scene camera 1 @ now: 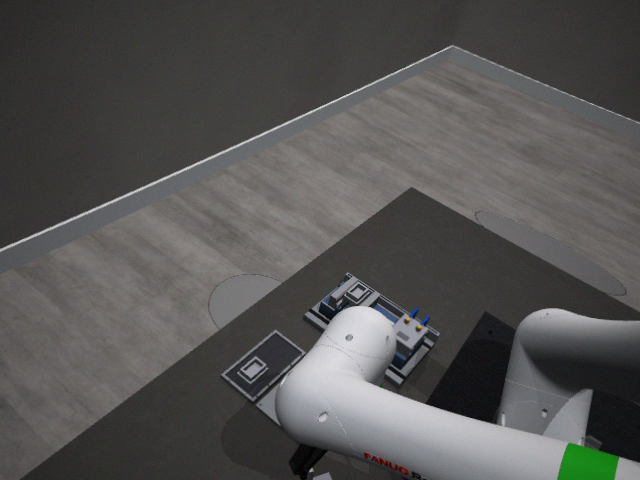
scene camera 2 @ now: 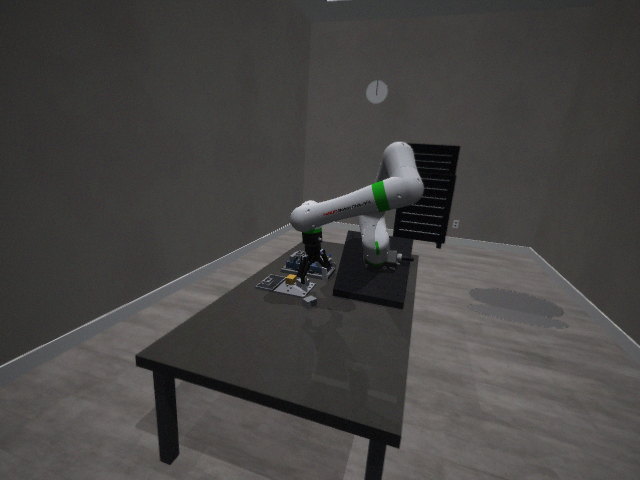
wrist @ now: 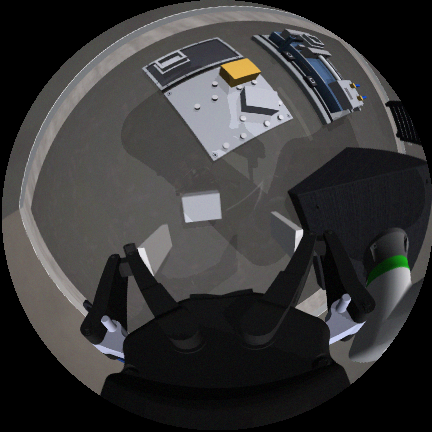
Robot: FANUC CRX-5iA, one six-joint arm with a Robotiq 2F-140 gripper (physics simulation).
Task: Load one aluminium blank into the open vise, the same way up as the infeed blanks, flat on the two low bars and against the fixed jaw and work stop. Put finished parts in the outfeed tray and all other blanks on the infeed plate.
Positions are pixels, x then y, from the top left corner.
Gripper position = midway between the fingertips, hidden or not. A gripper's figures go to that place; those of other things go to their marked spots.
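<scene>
Outfeed tray (wrist: 208, 53), 38 cm from the lens. Brass blank (wrist: 239, 71), 30 cm from the lens. Infeed plate (wrist: 217, 121), 28 cm from the lens. My gripper (wrist: 219, 229), 19 cm from the lens. Infeed plate and outfeed tray, marked spots 19 cm apart.
</scene>
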